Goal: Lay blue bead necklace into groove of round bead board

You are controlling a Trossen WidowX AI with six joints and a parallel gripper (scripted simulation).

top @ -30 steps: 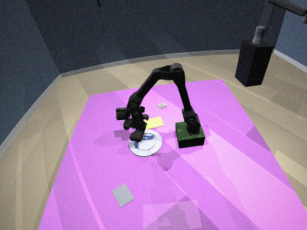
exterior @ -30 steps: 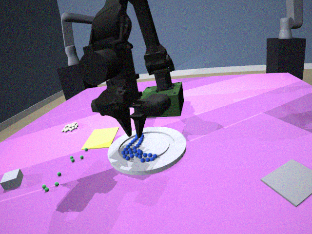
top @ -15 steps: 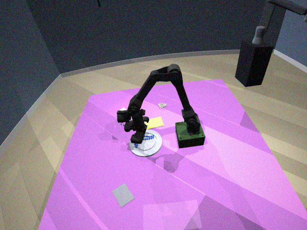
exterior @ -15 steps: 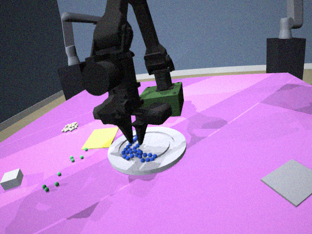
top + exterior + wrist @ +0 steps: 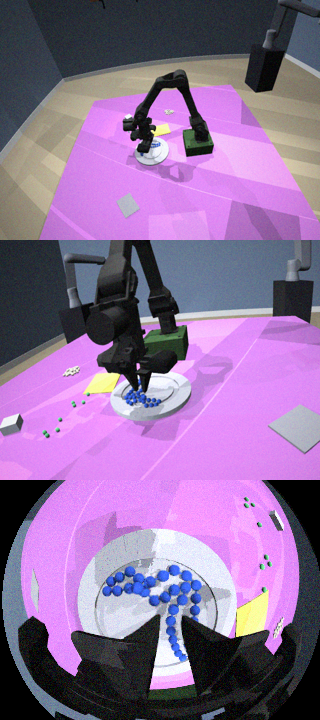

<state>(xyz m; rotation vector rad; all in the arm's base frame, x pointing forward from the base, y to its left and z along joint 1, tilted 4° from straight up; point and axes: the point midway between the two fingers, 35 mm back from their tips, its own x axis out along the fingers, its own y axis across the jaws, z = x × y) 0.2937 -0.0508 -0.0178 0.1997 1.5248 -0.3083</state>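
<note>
My gripper tip is now 20 mm to the right of the round white bead board, 10 mm past it and 10 mm above it. The rest, counted from my gripper tip: yellow sheet (140 mm to the right, 80 mm behind, 10 mm below); grey tile (320 mm to the left, 130 mm ahead, 10 mm below); cube (310 mm to the right, 140 mm ahead).
</note>
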